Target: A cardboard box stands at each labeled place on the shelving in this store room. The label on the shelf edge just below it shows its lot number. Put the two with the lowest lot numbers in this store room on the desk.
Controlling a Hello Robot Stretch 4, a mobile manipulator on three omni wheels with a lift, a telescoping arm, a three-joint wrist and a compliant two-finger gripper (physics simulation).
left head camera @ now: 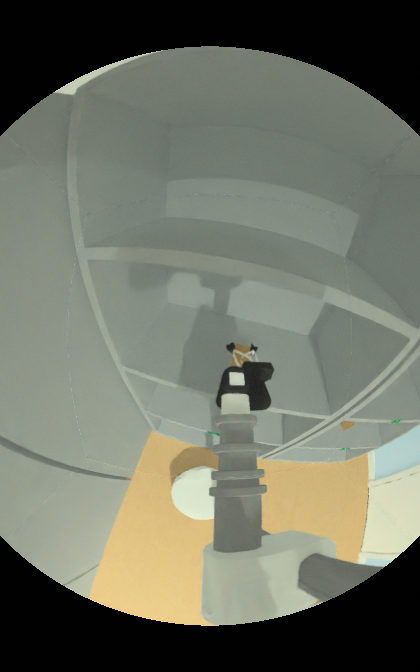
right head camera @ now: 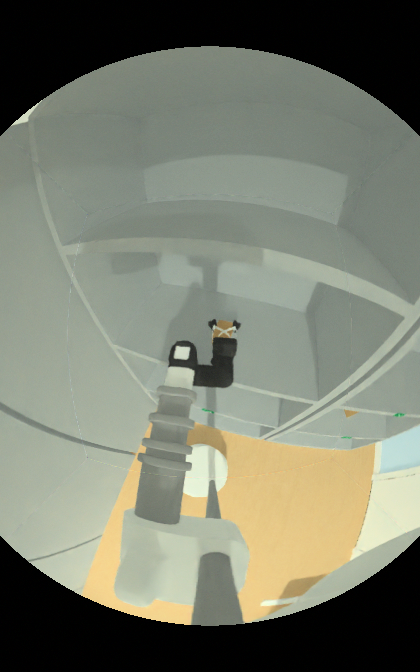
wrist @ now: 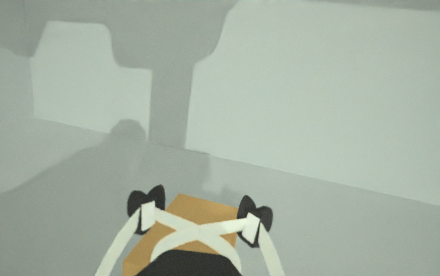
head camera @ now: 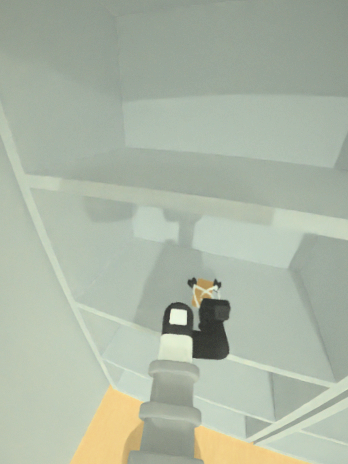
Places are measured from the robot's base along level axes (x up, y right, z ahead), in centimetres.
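Pixels of known places: gripper, fingertip midpoint: (wrist: pixel 201 205) (head camera: pixel 204 280).
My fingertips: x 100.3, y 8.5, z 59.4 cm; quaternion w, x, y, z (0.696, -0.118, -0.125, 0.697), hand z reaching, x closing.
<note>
Behind a point stands the place of what it marks.
A small orange-brown cardboard box (head camera: pixel 204 286) @[x 101.3, y 8.4, z 55.8 cm] (left head camera: pixel 242 349) (right head camera: pixel 224 328) (wrist: pixel 200 206) @[x 101.3, y 8.4, z 57.8 cm] is on a shelf board (head camera: pixel 280 320) @[x 96.3, y 35.0, z 47.4 cm] (wrist: pixel 330 225) @[x 96.3, y 24.4, z 65.3 cm] in the left bay. My gripper (head camera: pixel 204 283) @[x 100.3, y 8.5, z 59.4 cm] (left head camera: pixel 242 347) (right head camera: pixel 224 325) (wrist: pixel 201 205) @[x 100.3, y 8.5, z 59.4 cm] is shut on this box, one black fingertip on each side of it. The white finger bands cross over the box in the wrist view. The box sits low between the fingers, and its near part is hidden by the gripper body. No label shows on the shelf edge below it, where the arm and wrist cover part of the edge. The desk cannot be made out.
Another shelf board (head camera: pixel 150 196) @[x 140.6, y -6.5, z 39.9 cm] runs above the gripper. An upright (left head camera: pixel 370 382) stands to the right. Beyond it, another box (left head camera: pixel 347 425) (right head camera: pixel 350 413) and a green label (left head camera: pixel 396 421) (right head camera: pixel 398 414) show lower down. A white round object (left head camera: pixel 192 492) is on the floor.
</note>
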